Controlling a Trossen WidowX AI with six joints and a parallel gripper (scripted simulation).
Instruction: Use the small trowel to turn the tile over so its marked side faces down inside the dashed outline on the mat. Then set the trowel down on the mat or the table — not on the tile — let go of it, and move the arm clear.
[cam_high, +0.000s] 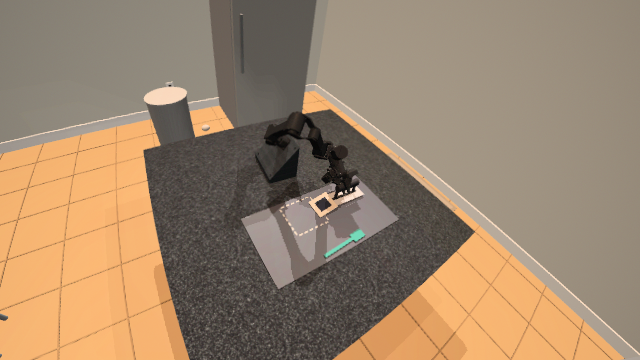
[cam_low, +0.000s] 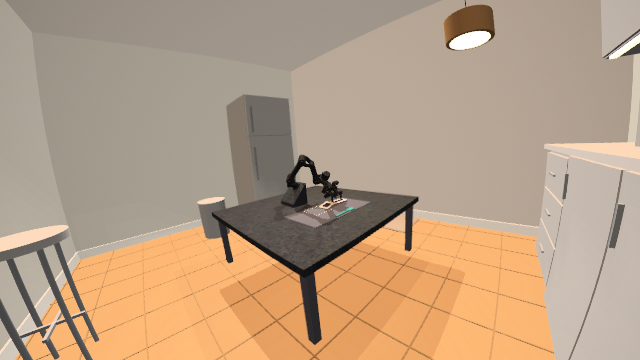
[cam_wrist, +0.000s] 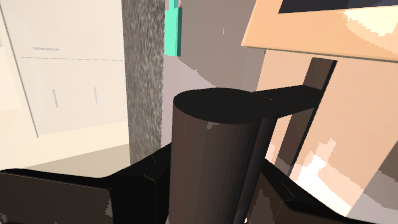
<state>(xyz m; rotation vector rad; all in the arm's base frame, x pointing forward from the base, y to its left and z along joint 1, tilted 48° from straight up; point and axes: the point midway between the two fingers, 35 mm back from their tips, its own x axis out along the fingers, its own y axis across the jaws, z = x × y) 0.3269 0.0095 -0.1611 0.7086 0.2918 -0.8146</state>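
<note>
The grey mat lies 40 mm ahead of my gripper tip, 140 mm to the right of it and 80 mm below it. From my gripper tip the other things lie so: teal trowel (180 mm ahead, 120 mm to the right, 60 mm below); cream tile (30 mm behind, 100 mm to the right, 50 mm below).
</note>
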